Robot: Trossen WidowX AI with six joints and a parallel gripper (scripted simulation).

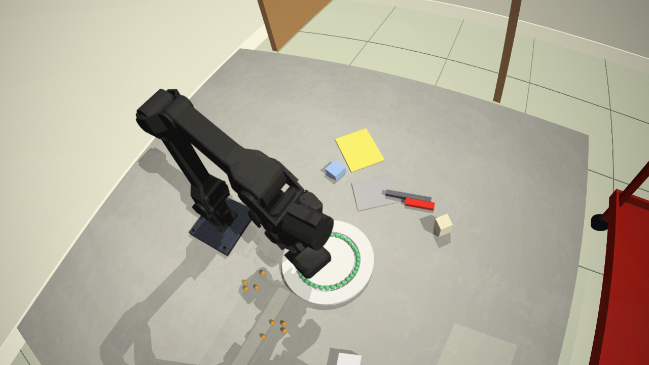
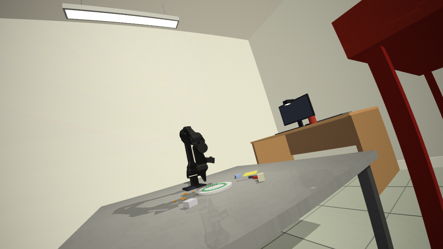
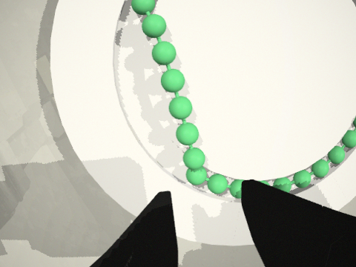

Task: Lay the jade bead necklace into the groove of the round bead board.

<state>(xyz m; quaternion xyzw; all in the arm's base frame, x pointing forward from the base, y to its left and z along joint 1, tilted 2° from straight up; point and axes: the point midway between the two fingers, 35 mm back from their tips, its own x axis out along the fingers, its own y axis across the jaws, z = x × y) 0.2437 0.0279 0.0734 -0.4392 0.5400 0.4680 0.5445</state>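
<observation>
Right now my gripper tip is 50 mm short of the inner disc, 40 mm above it and 30 mm to the right of it. Also, from my gripper tip: blue cube 240 mm to the left, 80 mm behind, 40 mm below; grey sheet 240 mm to the left, 50 mm below, 30 mm ahead; bead board 50 mm below, 50 mm ahead, 30 mm to the left.
</observation>
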